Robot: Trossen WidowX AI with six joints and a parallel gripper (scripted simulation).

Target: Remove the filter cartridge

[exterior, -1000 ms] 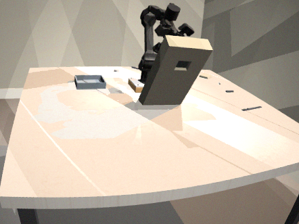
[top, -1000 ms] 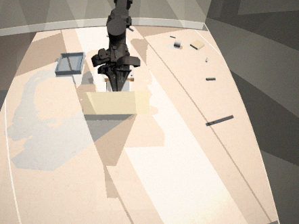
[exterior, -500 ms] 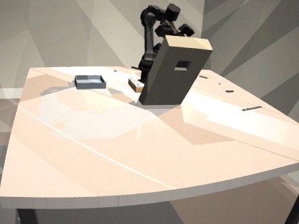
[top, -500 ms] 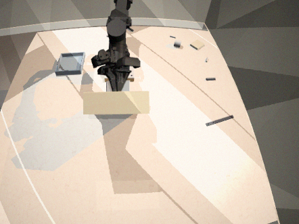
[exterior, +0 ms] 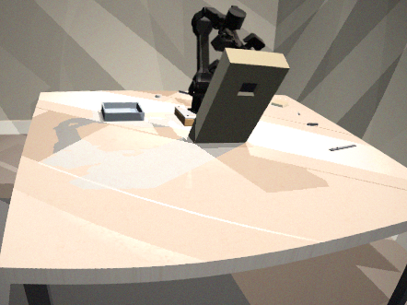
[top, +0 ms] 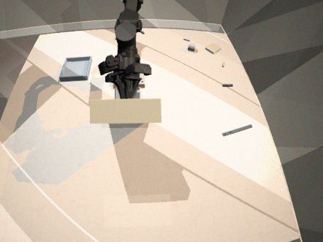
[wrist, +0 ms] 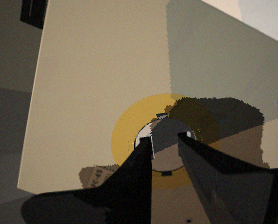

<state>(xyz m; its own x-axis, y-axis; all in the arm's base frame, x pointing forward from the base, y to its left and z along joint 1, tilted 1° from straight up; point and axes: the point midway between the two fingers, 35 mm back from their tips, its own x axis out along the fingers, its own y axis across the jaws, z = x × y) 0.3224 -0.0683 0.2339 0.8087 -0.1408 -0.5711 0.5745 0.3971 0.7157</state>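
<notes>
The round filter cartridge lies 1 cm ahead of my gripper tip and 1 cm below it. The rest, counted from my gripper tip: service panel 4 cm behind, 1 cm to the left, 8 cm below; then blue-grey tray 46 cm behind, 20 cm to the right, 24 cm below.
</notes>
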